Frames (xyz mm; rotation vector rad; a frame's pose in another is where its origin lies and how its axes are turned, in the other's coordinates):
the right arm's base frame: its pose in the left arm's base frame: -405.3 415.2 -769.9 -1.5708 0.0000 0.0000
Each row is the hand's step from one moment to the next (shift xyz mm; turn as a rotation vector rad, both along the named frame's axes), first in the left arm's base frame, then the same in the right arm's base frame.
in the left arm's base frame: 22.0 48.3 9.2 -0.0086 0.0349 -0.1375
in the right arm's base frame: 22.0 -9.2 48.3 -0.0086 0.1375 0.0349
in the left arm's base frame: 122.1 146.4 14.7 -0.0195 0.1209 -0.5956
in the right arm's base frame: 122.1 -14.7 146.4 -0.0195 0.5956 0.1209
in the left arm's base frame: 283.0 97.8 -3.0 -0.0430 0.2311 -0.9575
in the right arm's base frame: 283.0 3.0 97.8 -0.0430 0.9575 0.2311
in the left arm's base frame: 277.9 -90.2 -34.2 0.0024 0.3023 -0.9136
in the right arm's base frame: 277.9 34.2 -90.2 0.0024 0.9136 0.3023
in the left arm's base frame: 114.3 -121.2 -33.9 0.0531 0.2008 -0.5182
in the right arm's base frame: 114.3 33.9 -121.2 0.0531 0.5182 0.2008
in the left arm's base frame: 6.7 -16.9 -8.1 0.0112 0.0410 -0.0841
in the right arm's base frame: 6.7 8.1 -16.9 0.0112 0.0841 0.0410
